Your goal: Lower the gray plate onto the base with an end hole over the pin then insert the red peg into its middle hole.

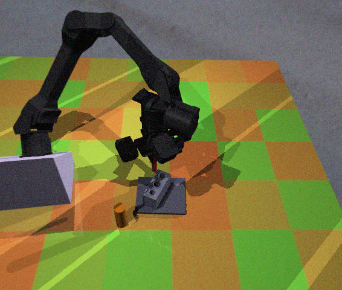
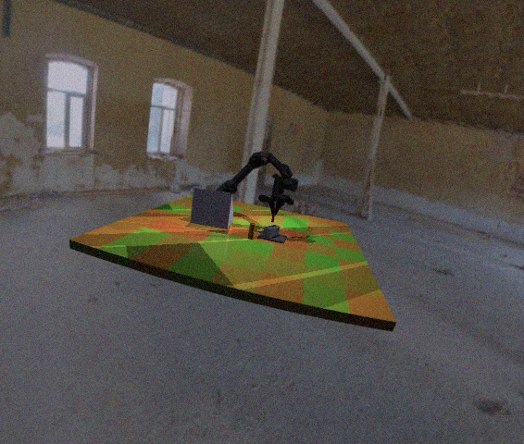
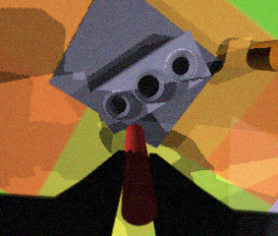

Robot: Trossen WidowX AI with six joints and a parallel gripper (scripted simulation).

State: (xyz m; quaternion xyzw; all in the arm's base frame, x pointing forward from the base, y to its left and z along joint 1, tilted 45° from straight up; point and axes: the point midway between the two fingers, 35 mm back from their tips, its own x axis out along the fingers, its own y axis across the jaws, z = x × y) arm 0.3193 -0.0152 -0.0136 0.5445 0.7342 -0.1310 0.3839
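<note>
Now: the gray plate 1 cm ahead of my gripper tip, 3 cm to the right of it and 7 cm below it. From my gripper tip the other things lie so: orange cylinder (9 cm behind, 12 cm to the right, 8 cm below); then red peg (right at my gripper tip); then dark square base (2 cm ahead, 2 cm to the right, 11 cm below).
</note>
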